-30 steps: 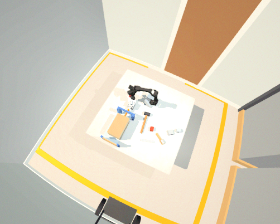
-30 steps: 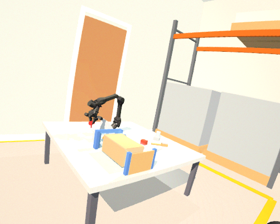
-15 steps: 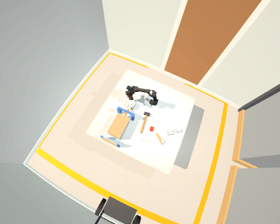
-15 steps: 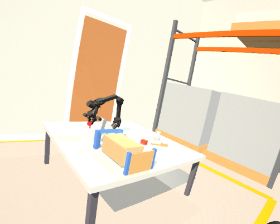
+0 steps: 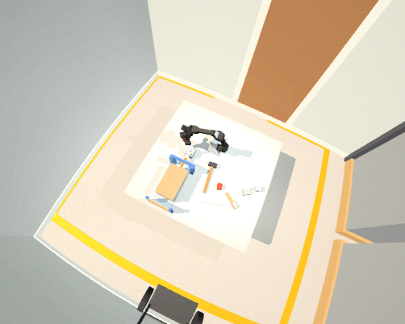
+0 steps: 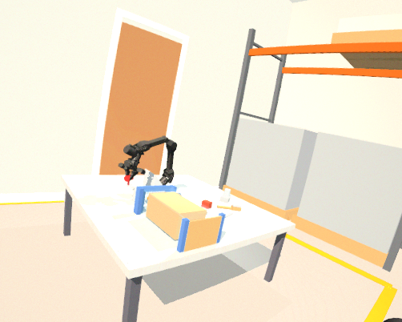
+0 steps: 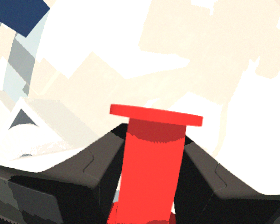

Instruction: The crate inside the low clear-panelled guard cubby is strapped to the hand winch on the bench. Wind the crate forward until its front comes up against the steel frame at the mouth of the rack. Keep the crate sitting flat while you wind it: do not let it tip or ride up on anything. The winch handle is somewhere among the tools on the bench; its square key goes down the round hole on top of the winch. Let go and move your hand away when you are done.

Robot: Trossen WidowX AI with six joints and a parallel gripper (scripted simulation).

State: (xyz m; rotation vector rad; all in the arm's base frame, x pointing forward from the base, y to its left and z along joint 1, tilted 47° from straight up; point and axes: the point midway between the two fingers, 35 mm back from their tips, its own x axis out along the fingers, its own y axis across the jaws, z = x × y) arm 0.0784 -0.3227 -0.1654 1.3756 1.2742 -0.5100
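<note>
Now: gripper tip 4 cm to the right of the winch handle, 3 cm above it and 2 cm short of it. Also, from my gripper tip: winch: 10 cm below, 8 cm to the left, 4 cm ahead; red grip: 1 cm to the left, 1 cm behind; cubby: 46 cm ahead, 6 cm to the left, 5 cm below.
</note>
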